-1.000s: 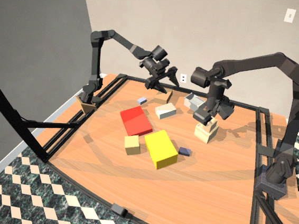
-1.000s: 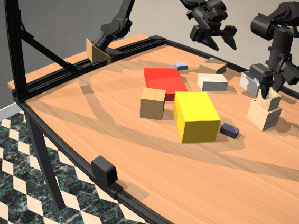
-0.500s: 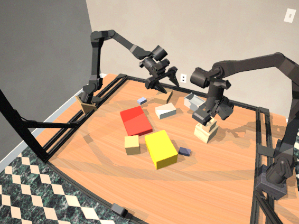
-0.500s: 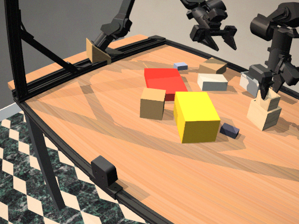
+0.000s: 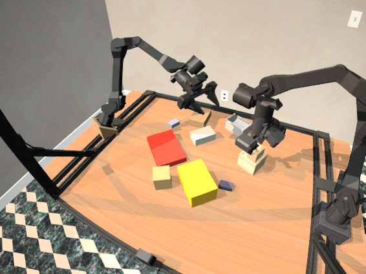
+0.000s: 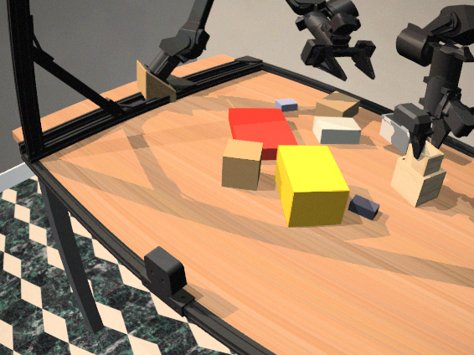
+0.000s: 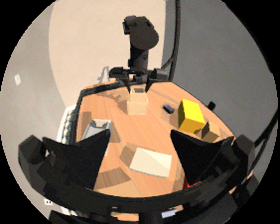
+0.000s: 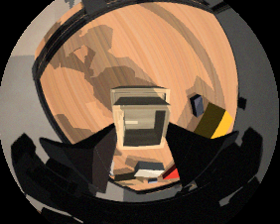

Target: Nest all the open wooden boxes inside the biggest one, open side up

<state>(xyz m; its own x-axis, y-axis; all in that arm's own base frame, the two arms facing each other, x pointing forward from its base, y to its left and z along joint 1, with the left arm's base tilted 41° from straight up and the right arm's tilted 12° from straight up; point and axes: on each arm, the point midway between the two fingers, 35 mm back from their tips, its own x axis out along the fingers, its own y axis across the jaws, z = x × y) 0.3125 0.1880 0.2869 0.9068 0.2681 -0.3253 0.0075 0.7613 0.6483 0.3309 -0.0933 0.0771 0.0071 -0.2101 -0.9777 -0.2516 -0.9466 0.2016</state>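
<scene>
My right hand is 90 mm above the middle-sized wooden box. Also, from my right hand: biggest wooden box: 100 mm below; dark block: 140 mm behind, 100 mm below, 50 mm to the left; smallest wooden box: 50 mm below.
</scene>
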